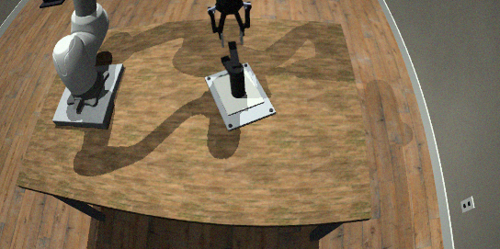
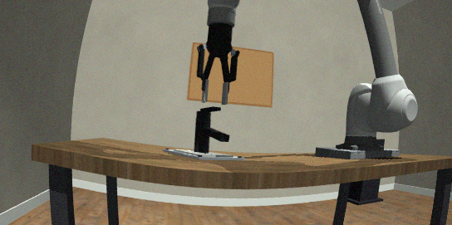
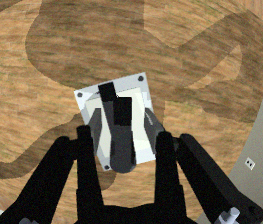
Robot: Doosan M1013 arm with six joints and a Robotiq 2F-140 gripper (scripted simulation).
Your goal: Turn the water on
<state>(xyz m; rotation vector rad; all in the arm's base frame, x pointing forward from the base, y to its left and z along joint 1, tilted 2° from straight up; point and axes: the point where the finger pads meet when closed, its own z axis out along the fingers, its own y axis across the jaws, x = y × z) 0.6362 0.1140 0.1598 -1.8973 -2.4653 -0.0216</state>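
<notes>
The lever lies 1 cm ahead of my hand, 3 cm to the right of it and 5 cm below it. From my hand the other things lie so: black tap: 1 cm ahead, 6 cm to the right, 10 cm below.
</notes>
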